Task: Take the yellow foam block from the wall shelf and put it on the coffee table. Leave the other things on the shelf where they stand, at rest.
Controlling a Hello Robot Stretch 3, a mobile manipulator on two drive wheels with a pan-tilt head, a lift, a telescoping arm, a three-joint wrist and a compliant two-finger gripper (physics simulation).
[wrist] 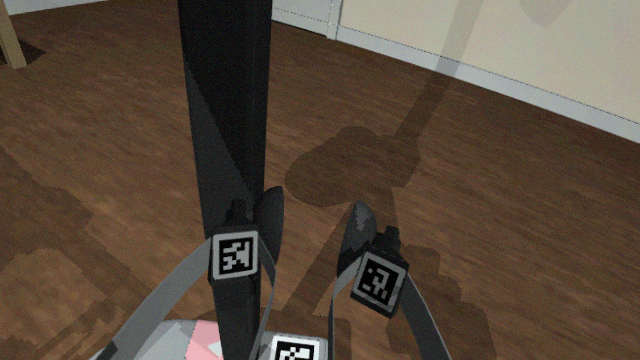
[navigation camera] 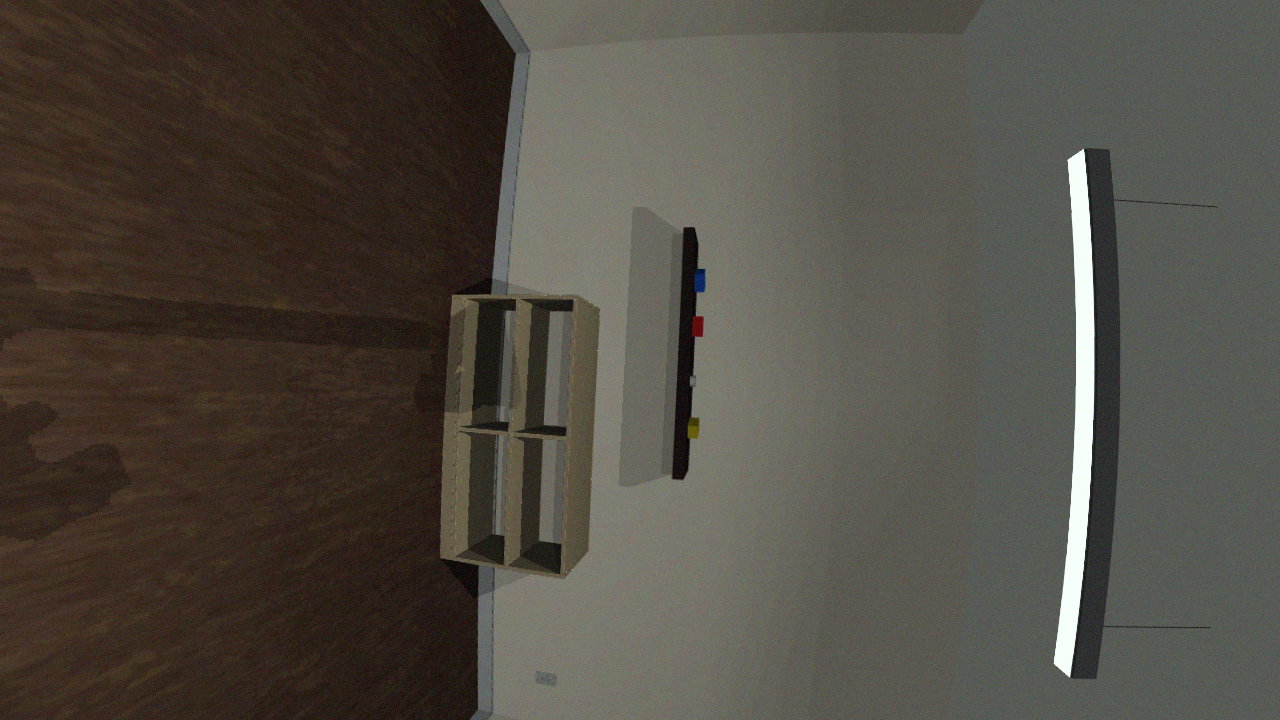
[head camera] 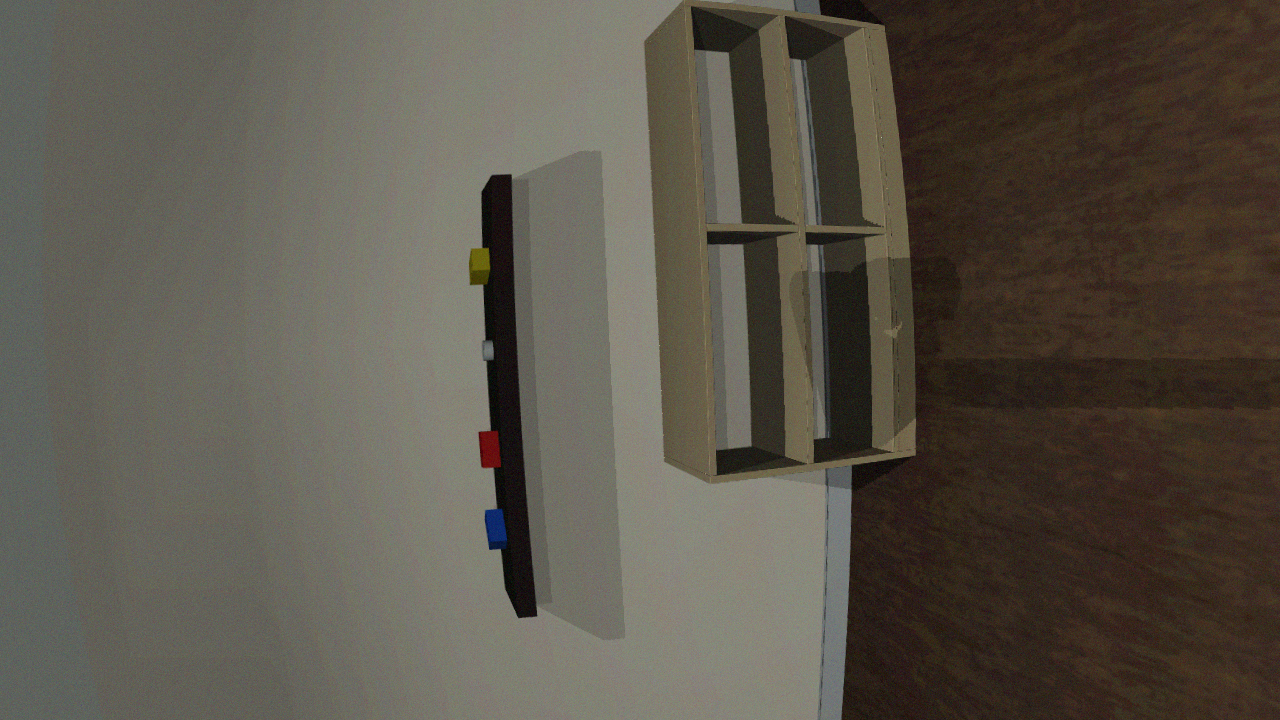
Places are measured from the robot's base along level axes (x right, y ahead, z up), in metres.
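Pixels of known places: gripper, fingertip midpoint: (wrist: 314, 219).
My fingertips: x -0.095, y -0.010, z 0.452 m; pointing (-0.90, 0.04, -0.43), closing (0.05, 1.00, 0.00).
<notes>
Behind a point stands the place of what it marks.
The dark wall shelf (head camera: 514, 394) {x 0.768, y 1.941, z 1.047 m} (navigation camera: 682, 358) {x 0.777, y 1.937, z 1.054 m} is fixed to the wall; the head and navigation pictures are turned on their sides. The yellow foam block (head camera: 479, 266) {x 1.081, y 1.869, z 1.111 m} (navigation camera: 693, 428) {x 1.082, y 1.869, z 1.111 m} stands on it near one end. Beside it stand a small white object (head camera: 487, 350) {x 0.893, y 1.954, z 1.099 m} (navigation camera: 692, 381) {x 0.893, y 1.954, z 1.097 m}, a red block (head camera: 489, 449) {x 0.676, y 2.065, z 1.110 m} (navigation camera: 698, 326) {x 0.675, y 2.066, z 1.112 m} and a blue block (head camera: 495, 529) {x 0.495, y 2.175, z 1.110 m} (navigation camera: 700, 280) {x 0.494, y 2.175, z 1.112 m}. My gripper (wrist: 314, 219) {x -0.095, y -0.010, z 0.452 m} shows in the wrist view, open, with floor visible between its fingertips. It does not show near the shelf. The coffee table cannot be made out in these views.
A light wooden open cabinet (head camera: 678, 250) {x 1.083, y 1.828, z 0.610 m} (navigation camera: 581, 438) {x 1.136, y 1.806, z 0.610 m} stands on the floor against the wall beneath the shelf. A long lamp (navigation camera: 1084, 402) {x 0.463, y 1.051, z 2.077 m} hangs from the ceiling. In the wrist view a black column (wrist: 225, 100) {x -0.116, y -0.065, z 0.505 m} rises beside the left finger, and a wooden leg (wrist: 11, 42) {x -1.130, y -1.229, z 0.100 m} shows at the upper left.
</notes>
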